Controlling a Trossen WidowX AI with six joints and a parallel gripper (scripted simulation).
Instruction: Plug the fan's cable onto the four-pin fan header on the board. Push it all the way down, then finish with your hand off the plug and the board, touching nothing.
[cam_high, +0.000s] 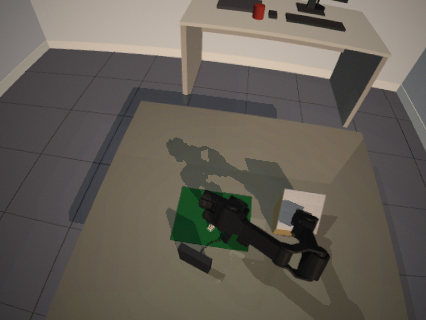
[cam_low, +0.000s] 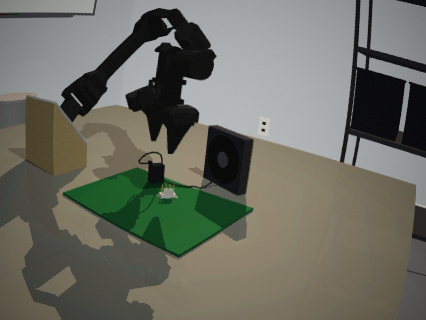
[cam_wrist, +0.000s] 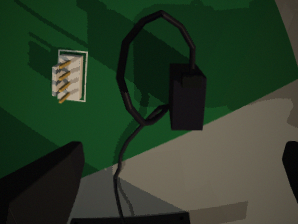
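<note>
Right now my gripper tip is 60 mm above the black plug, 10 mm to the left of it and 10 mm past it. The rest, counted from my gripper tip: black fan (110 mm to the left, 80 mm ahead, 20 mm below); then green board (90 mm below, 80 mm to the right, 70 mm ahead).
</note>
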